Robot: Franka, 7 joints.
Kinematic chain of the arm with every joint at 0, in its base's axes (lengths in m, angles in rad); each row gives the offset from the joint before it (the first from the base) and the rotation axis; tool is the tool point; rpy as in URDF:
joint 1: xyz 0 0 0.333 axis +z
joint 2: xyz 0 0 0 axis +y
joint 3: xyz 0 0 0.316 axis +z
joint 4: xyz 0.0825 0 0 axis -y
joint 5: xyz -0.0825 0 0.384 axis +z
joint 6: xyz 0 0 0 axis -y
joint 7: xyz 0.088 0 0 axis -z
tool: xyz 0 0 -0.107 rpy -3.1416 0 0
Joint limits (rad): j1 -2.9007..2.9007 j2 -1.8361..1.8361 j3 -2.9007..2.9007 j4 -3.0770..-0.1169 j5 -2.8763..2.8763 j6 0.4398..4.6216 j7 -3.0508..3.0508
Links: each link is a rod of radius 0.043 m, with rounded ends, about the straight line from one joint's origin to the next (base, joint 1, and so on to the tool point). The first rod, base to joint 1, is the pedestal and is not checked.
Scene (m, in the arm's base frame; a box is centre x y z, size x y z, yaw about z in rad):
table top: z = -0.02
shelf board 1: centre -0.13 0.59 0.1 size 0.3 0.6 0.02 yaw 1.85
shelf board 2: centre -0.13 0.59 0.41 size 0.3 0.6 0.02 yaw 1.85
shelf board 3: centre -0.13 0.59 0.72 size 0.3 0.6 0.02 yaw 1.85
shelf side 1: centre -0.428 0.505 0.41 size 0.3 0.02 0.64 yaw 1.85
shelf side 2: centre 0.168 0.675 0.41 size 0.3 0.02 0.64 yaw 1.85
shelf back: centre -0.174 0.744 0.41 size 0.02 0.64 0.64 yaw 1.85
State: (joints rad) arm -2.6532 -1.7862 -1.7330 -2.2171 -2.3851 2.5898 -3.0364
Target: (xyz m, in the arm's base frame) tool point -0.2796 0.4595 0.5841
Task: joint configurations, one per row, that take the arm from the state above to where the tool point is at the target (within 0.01 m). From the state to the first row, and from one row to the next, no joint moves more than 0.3 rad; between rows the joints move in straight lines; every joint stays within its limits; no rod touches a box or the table.
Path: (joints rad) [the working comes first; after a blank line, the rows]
Joints at the target: -2.3612 -1.5136 -1.1608 -2.0439 -2.3618 2.6059 -3.0364
Straight joint move there: touches shelf board 2.

1: -2.7357 -1.6498 -1.8222 -2.3598 -2.4560 2.8659 -3.0364
2: -2.8182 -1.5133 -1.9114 -2.5024 -2.5270 3.1419 -3.0364
3: -2.9007 -1.3769 -2.0007 -2.6451 -2.5979 3.4180 -3.0364
4: -2.8210 -1.4618 -1.7521 -2.6291 -2.5485 3.2790 -3.0364
5: -2.7414 -1.5467 -1.5034 -2.6131 -2.4992 3.1400 -3.0364
6: -2.6617 -1.6316 -1.2548 -2.5972 -2.4498 3.0011 -3.0364
7: -2.5821 -1.7164 -1.0062 -2.5812 -2.4004 2.8621 -3.0364
8: -2.4716 -1.6150 -1.0835 -2.3126 -2.3811 2.7340 -3.0364
9: -2.3612 -1.5136 -1.1608 -2.0439 -2.3618 2.6059 -3.0364

